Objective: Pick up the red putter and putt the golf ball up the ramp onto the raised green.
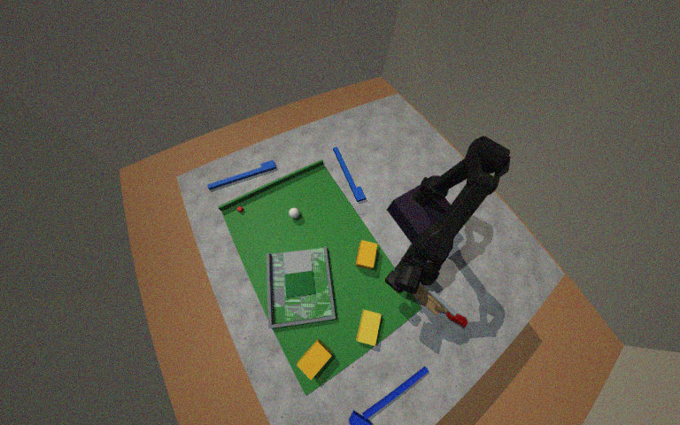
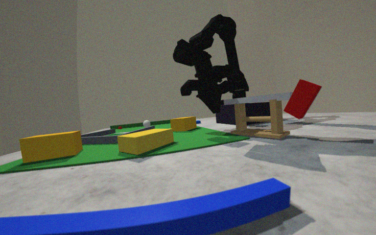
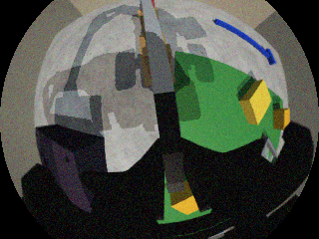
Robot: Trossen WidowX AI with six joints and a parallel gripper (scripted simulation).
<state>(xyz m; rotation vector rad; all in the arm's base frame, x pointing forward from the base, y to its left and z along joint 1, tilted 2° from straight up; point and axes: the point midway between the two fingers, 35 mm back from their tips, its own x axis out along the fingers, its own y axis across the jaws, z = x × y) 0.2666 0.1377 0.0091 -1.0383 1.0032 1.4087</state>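
Now: gripper tip 1 cm past the small wooden stand, 14 cm to the right of it and 2 cm above it. From my gripper tip the other things lie so: white golf ball (16 cm ahead, 44 cm to the right, 3 cm below); small red marker (31 cm ahead, 60 cm to the right, 5 cm below).
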